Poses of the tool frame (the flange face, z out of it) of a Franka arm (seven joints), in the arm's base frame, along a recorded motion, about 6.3 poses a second.
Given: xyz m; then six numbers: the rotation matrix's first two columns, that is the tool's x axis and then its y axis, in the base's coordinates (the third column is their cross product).
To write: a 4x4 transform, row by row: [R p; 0 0 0 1], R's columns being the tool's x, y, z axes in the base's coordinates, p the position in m. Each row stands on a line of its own. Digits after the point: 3 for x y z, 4 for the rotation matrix.
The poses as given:
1: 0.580, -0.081, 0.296, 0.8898, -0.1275, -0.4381, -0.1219, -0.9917, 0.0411
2: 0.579, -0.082, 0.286, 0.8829, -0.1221, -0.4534, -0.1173, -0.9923, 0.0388
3: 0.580, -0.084, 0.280, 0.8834, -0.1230, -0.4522, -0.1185, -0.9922, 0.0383
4: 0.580, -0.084, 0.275, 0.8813, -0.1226, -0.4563, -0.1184, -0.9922, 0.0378
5: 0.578, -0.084, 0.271, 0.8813, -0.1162, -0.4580, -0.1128, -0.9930, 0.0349
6: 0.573, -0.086, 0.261, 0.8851, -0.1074, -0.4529, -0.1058, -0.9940, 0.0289
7: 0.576, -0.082, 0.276, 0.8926, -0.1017, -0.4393, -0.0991, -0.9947, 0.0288
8: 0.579, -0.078, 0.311, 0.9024, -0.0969, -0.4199, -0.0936, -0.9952, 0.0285
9: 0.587, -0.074, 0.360, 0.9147, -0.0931, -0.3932, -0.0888, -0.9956, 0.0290
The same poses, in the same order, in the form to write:
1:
0.8898, -0.1219, -0.4397, 0.580
-0.1275, -0.9917, 0.0168, -0.081
-0.4381, 0.0411, -0.8980, 0.296
0, 0, 0, 1

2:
0.8829, -0.1173, -0.4546, 0.579
-0.1221, -0.9923, 0.0189, -0.082
-0.4534, 0.0388, -0.8904, 0.286
0, 0, 0, 1

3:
0.8834, -0.1185, -0.4534, 0.580
-0.1230, -0.9922, 0.0198, -0.084
-0.4522, 0.0383, -0.8911, 0.280
0, 0, 0, 1

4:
0.8813, -0.1184, -0.4574, 0.580
-0.1226, -0.9922, 0.0207, -0.084
-0.4563, 0.0378, -0.8889, 0.275
0, 0, 0, 1

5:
0.8813, -0.1128, -0.4588, 0.578
-0.1162, -0.9930, 0.0209, -0.084
-0.4580, 0.0349, -0.8882, 0.271
0, 0, 0, 1

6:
0.8851, -0.1058, -0.4533, 0.573
-0.1074, -0.9940, 0.0223, -0.086
-0.4529, 0.0289, -0.8912, 0.261
0, 0, 0, 1

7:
0.8926, -0.0991, -0.4399, 0.576
-0.1017, -0.9947, 0.0178, -0.082
-0.4393, 0.0288, -0.8979, 0.276
0, 0, 0, 1

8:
0.9024, -0.0936, -0.4206, 0.579
-0.0969, -0.9952, 0.0136, -0.078
-0.4199, 0.0285, -0.9071, 0.311
0, 0, 0, 1

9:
0.9147, -0.0888, -0.3942, 0.587
-0.0931, -0.9956, 0.0084, -0.074
-0.3932, 0.0290, -0.9189, 0.360
0, 0, 0, 1

